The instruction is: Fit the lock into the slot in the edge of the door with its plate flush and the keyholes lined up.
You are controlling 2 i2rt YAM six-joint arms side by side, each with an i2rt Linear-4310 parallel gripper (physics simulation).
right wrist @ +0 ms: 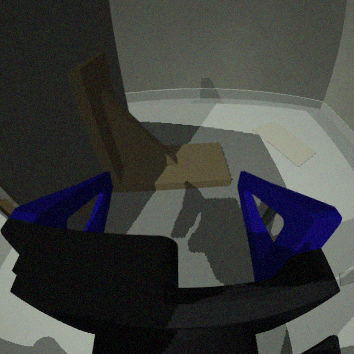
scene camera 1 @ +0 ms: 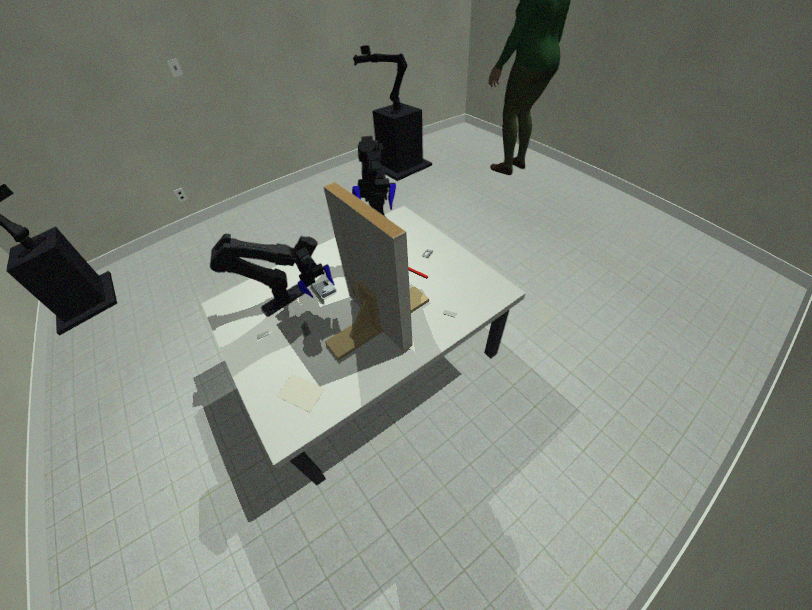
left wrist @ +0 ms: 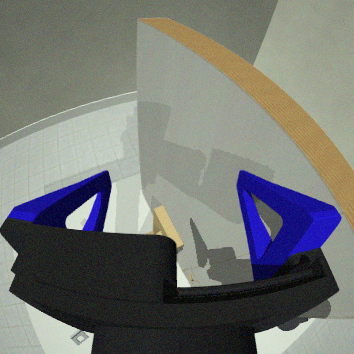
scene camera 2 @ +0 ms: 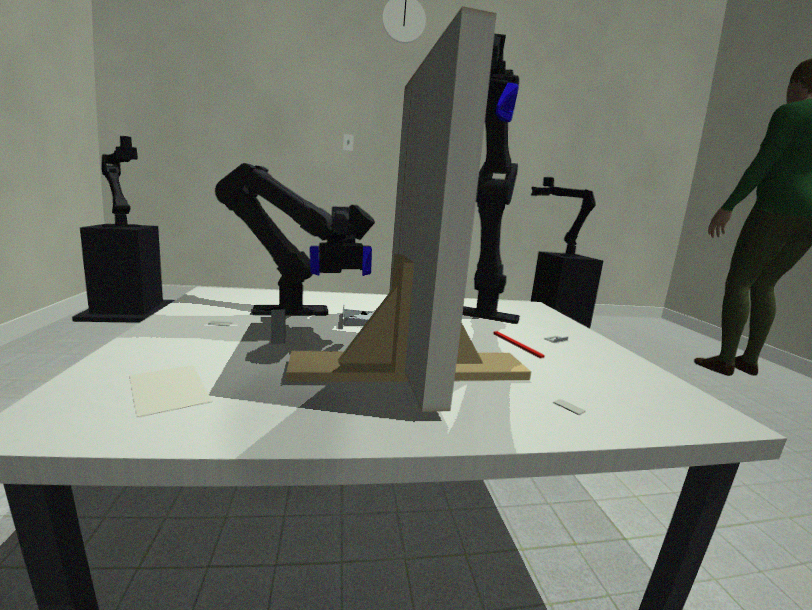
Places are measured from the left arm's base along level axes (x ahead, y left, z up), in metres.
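Pixels of known places: left gripper, fingertip midpoint: [scene camera 1: 376, 209] [left wrist: 173, 177]; right gripper, fingertip midpoint: [right wrist: 174, 178] [scene camera 1: 323, 290] [scene camera 2: 340, 272]; left arm's base, origin of the base link: [scene camera 2: 485, 315]; right arm's base, origin of the base link: [scene camera 1: 283, 300] [scene camera 2: 291, 311].
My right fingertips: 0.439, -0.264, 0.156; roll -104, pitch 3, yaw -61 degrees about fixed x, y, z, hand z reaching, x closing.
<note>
Ahead of a thing's pixels: the offset from my right fingertips to its top centre, as dx, dy, dz.
The grey door @(+0.067, +0.199, +0.396) [scene camera 1: 367, 262] [scene camera 2: 436, 196] [left wrist: 195, 120] [right wrist: 50, 110] stands upright with a wooden top edge. No slot or keyhole can be made out on it. A metallic box @(-0.160, -0.032, -0.130) [scene camera 1: 323, 290] [scene camera 2: 356, 317], which looks like the lock, lies on the table left of the door. My right gripper [scene camera 1: 317, 282] [scene camera 2: 341, 267] [right wrist: 174, 178] is open and empty, above or close to that box. My left gripper [scene camera 1: 374, 198] [left wrist: 173, 177] is open and empty, raised high behind the door; one blue finger shows in scene camera 2.
Wooden feet [scene camera 1: 354, 340] [scene camera 2: 493, 367] brace the door. A grey block @(+0.084, -0.100, -0.080) [scene camera 2: 278, 326] stands at the left. A red stick @(-0.213, +0.378, -0.150) [scene camera 1: 417, 272] [scene camera 2: 518, 344], a small bracket @(-0.317, +0.471, -0.146) [scene camera 1: 427, 253] [scene camera 2: 555, 339] and small plate @(+0.076, +0.493, -0.154) [scene camera 1: 449, 313] [scene camera 2: 568, 407] lie right. A cream sheet @(+0.344, -0.118, -0.155) [scene camera 1: 300, 393] [scene camera 2: 169, 390] [right wrist: 285, 142] lies left.
</note>
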